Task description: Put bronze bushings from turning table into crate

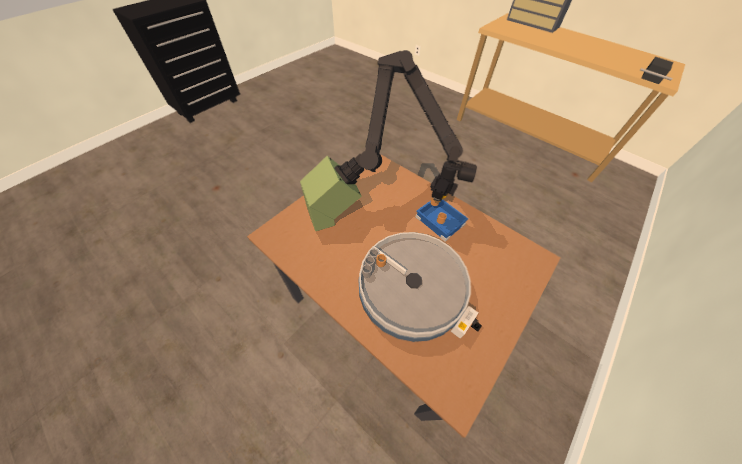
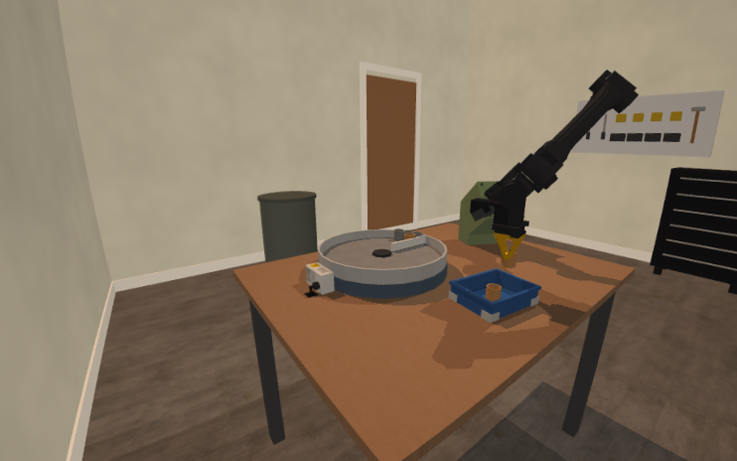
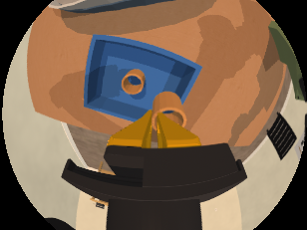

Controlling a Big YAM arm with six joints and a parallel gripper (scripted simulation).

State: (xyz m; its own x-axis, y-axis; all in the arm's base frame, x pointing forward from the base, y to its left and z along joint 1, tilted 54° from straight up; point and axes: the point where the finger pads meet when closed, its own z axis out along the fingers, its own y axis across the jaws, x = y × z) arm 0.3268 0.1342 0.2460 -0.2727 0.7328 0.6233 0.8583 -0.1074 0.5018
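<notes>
Now: hand 10 cm above the blue crate and 4 cm short of it. From my hand the other things lie so: grey turning table (35 cm to the right, 17 cm ahead, 7 cm below).
</notes>
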